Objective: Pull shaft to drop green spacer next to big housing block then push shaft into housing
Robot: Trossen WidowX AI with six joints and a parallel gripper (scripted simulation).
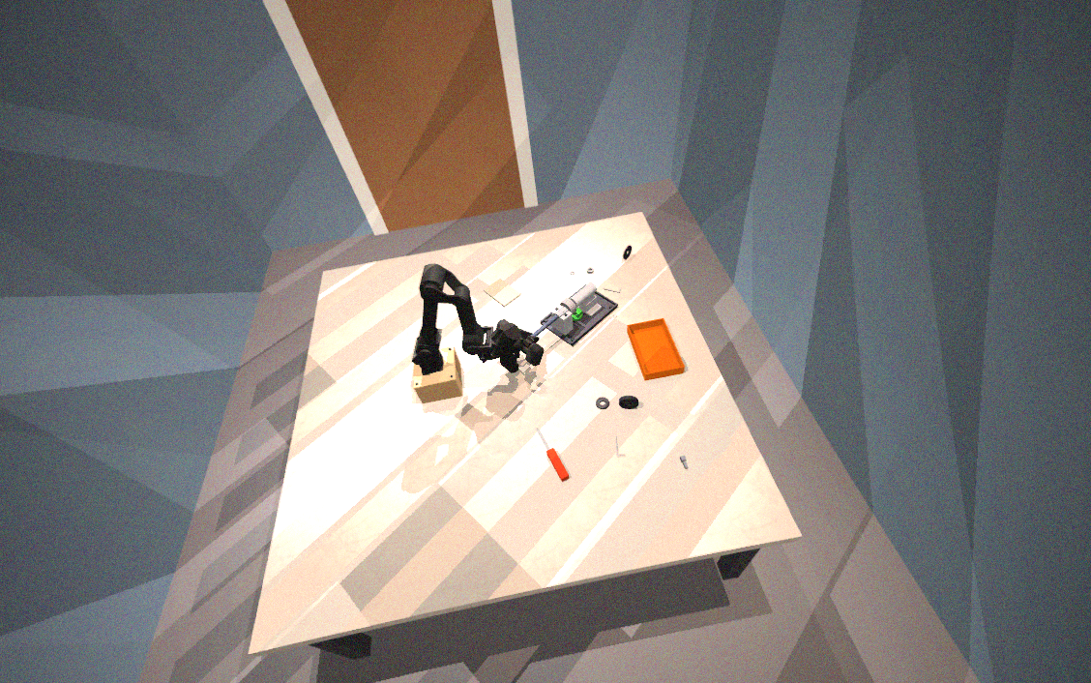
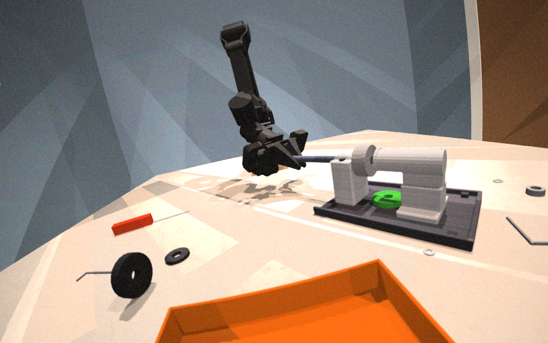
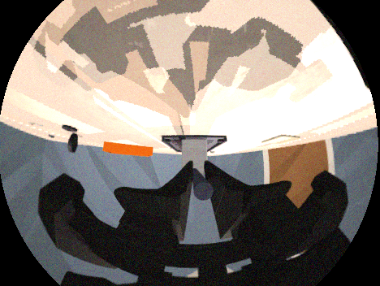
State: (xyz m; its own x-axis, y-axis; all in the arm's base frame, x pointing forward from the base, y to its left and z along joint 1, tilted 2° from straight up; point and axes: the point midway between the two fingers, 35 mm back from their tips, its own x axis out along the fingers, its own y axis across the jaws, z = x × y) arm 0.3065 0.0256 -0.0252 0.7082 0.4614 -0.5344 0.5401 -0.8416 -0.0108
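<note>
Right now the shaft is 50 mm ahead of my gripper tip, 30 mm to the left of it and 20 mm above it. The rest, counted from my gripper tip: grey spacer (120 mm ahead, 80 mm to the left, 20 mm above); then green spacer (150 mm ahead, 100 mm to the left, 50 mm below); then black wheel (210 mm ahead, 290 mm to the right, 30 mm below).
</note>
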